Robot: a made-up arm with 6 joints.
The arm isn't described. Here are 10 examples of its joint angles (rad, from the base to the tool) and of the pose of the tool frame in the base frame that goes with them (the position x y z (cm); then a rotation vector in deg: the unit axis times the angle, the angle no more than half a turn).
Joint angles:
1: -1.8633 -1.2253 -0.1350 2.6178 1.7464 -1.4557
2: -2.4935 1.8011 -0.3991 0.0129 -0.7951 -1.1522
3: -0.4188 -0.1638 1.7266 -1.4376 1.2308 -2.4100
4: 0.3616 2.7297 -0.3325 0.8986 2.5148 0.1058
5: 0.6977 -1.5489 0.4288 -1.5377 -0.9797 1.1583
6: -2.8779 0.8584 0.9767 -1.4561 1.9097 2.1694
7: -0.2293 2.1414 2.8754 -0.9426 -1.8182 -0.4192
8: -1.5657 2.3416 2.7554 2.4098 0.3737 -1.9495
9: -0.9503 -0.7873 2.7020 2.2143 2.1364 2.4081
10: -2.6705 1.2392 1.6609 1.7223 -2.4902 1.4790
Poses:
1: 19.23 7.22 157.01 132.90 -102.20 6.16
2: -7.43 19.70 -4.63 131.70 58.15 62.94
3: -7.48 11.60 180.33 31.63 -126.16 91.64
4: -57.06 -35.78 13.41 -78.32 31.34 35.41
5: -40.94 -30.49 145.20 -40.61 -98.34 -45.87
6: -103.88 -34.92 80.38 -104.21 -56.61 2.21
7: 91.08 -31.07 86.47 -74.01 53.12 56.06
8: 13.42 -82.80 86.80 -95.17 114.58 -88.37
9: -47.76 80.07 48.05 -109.88 2.19 -92.43
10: -89.57 -48.78 126.16 74.42 90.92 75.68
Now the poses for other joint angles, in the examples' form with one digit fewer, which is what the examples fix.
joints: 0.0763 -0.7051 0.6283 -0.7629 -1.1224 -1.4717
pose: 7.6 -11.1 163.4 -22.2 22.6 46.4
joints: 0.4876 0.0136 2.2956 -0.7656 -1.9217 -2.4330
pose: -30.4 -27.9 166.5 -15.8 31.8 79.0
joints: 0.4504 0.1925 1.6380 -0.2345 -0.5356 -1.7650
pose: 26.0 -4.2 171.7 -2.2 -10.2 43.3
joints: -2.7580 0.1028 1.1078 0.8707 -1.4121 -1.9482
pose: -34.2 -2.2 173.6 -79.4 -4.9 137.3
